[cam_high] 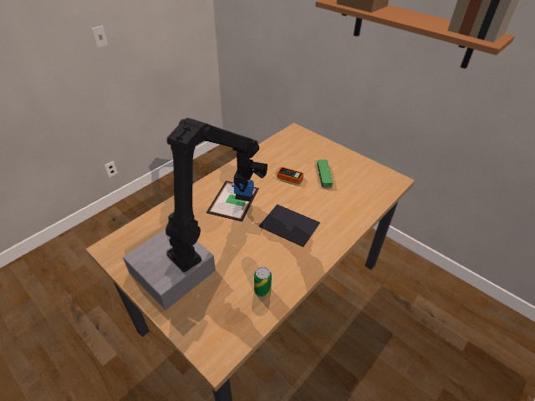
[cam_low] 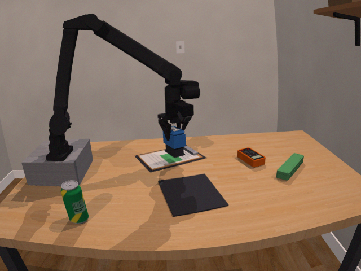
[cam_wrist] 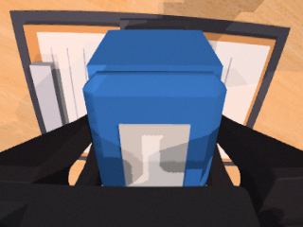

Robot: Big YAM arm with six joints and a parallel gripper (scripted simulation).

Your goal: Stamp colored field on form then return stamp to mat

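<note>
The blue stamp lies 2 cm below my hand. Round my hand: dark mat 25 cm to the right, 10 cm below, 5 cm ahead; clipboard 10 cm below, 6 cm to the left, 1 cm behind; green case 45 cm ahead, 14 cm to the right, 9 cm below.
</note>
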